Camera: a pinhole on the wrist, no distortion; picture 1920 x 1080 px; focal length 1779.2 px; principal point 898.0 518.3 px. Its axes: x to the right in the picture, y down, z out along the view. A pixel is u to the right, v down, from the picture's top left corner.
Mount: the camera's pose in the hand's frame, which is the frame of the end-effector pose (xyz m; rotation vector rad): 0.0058 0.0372 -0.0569 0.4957 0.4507 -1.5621
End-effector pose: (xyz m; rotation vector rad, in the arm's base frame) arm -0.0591 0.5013 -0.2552 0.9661 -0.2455 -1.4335
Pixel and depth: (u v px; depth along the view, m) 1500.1 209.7 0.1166
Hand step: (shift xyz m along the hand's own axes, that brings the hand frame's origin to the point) -0.0203 -0.0601 0.0167
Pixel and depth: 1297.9 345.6 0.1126
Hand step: -0.0104 -0.0467 0.0215
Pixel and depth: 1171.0 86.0 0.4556
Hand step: -0.1250 -0.2720 0.2777
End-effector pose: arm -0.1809 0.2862 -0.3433 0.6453 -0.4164 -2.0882
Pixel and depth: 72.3 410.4 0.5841
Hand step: -0.0438 -0.0672 0.5776
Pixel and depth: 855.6 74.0 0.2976
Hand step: -0.0799 -0.1212 0.1915
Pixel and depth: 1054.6 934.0 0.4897
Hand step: 0.0993 -0.2803 0.3242
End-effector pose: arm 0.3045 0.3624 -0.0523 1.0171 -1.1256 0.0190
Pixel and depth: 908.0 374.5 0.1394
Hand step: -0.0110 -0.0415 0.0575
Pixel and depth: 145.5 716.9 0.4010
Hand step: 0.0402 -0.0515 0.3703
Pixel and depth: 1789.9 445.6 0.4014
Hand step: -0.0330 -0.3543 0.1601
